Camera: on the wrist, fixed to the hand. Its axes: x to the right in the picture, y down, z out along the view.
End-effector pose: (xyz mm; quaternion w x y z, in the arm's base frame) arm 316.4 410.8 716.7 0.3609 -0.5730 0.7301 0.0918
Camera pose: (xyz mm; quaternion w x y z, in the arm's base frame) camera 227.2 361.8 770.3 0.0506 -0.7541 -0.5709 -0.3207
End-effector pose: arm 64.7 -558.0 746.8 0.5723 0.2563 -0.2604 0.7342
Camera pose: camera 5.9 -490.7 674.4 0.7534 0.2185 0.2154 -0.5816
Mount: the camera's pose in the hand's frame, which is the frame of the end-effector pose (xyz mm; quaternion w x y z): 11.3 49.6 -103.2 0.0041 -0.0614 0.0100 -0.9981
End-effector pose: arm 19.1 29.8 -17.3 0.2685 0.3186 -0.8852 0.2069
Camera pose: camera 13.7 115.4 59.4 0.2360 0.8662 0.3043 -0.3183
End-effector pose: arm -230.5 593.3 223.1 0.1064 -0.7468 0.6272 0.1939
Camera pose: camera -261.3 532.2 315.6 0.1418 -0.6375 -0.7536 -0.0744
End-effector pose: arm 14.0 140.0 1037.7 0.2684 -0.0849 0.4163 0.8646
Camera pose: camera -29.9 40.2 1001.0 0.8546 -0.4409 -0.1334 -0.2396
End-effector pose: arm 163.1 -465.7 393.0 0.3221 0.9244 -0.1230 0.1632
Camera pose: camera 134.0 -439.3 501.1 0.2222 0.1051 0.9153 -0.3191
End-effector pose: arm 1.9 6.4 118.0 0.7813 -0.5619 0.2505 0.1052
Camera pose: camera -38.8 -73.8 46.2 0.0712 -0.3013 -0.5584 -0.7696
